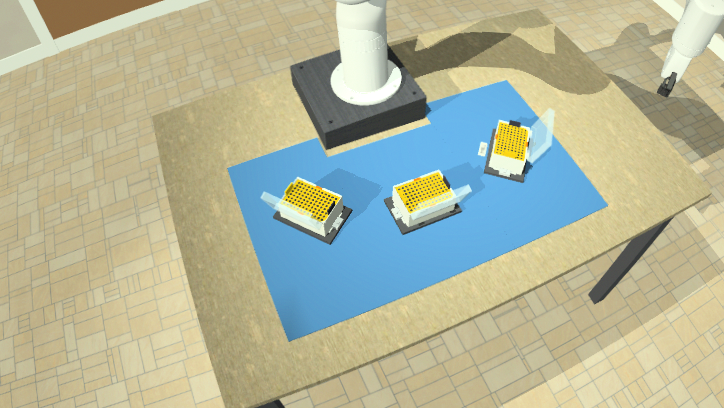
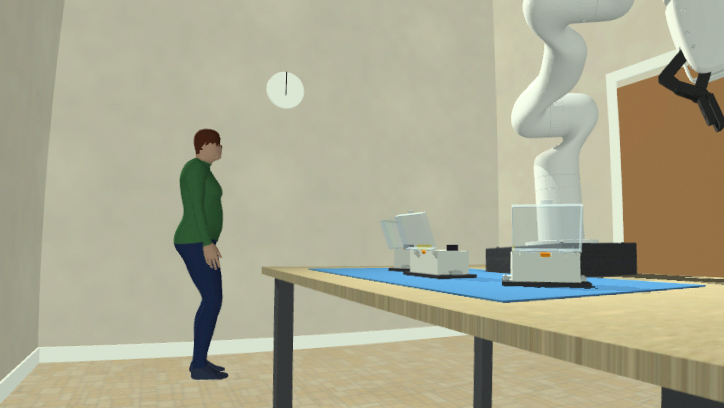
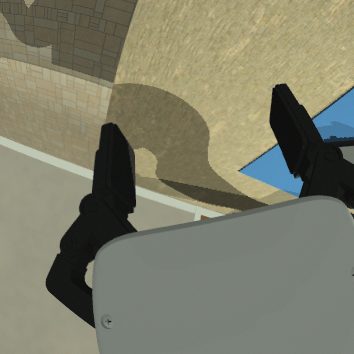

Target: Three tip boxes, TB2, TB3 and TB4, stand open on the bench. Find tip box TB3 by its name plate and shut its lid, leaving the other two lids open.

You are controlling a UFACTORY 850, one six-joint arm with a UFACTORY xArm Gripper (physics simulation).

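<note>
Three tip boxes with yellow tip racks stand on dark bases, their clear lids raised. The left box (image 1: 310, 200) (image 2: 401, 259) has its lid (image 1: 270, 198) (image 2: 389, 234) open. The middle box (image 1: 424, 195) (image 2: 438, 262) has its lid (image 1: 462, 195) (image 2: 416, 229) open. The right box (image 1: 510, 144) (image 2: 545, 267) has its lid (image 1: 543, 135) (image 2: 547, 226) standing up on its right side. The name plates are too small to read, so I cannot tell which is TB3. My gripper (image 1: 667, 85) (image 3: 197, 117) is open and empty, high and to the right of the boxes.
The boxes stand on a blue mat (image 1: 405, 263) on the wooden bench (image 1: 202, 263). The arm's black base block (image 1: 374, 124) is at the back. A small white tag (image 1: 482, 149) lies left of the right box. A person (image 2: 202, 202) stands beyond the bench.
</note>
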